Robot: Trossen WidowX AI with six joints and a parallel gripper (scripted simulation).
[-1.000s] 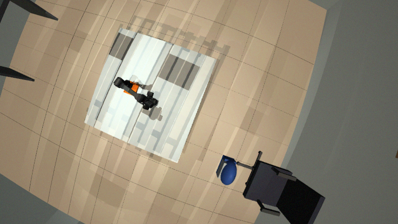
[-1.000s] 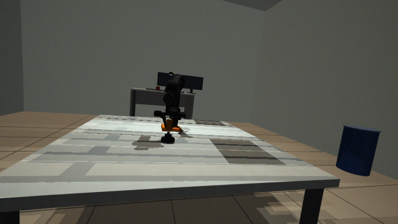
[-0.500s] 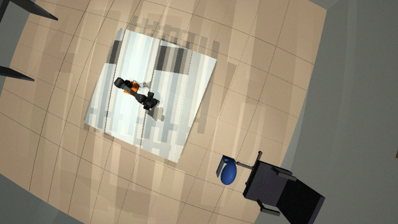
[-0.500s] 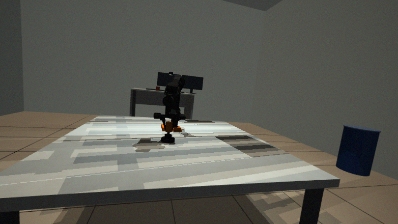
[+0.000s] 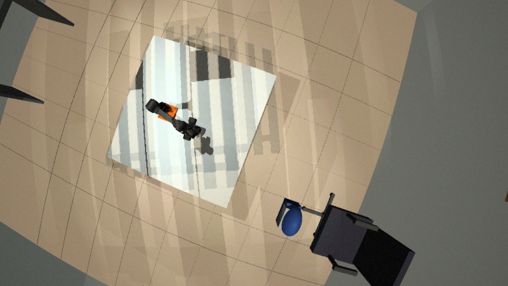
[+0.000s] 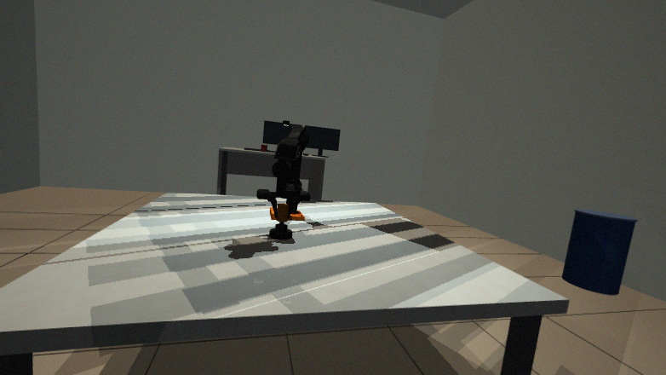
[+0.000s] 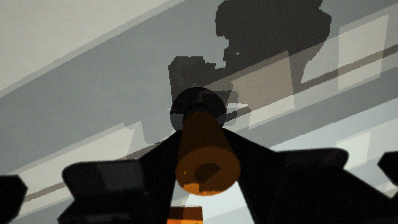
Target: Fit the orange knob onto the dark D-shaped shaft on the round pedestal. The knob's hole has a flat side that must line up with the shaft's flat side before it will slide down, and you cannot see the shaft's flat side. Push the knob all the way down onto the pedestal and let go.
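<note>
The orange knob lies 20 mm above my gripper tip. Also, from my gripper tip: round dark pedestal 40 mm below.
</note>
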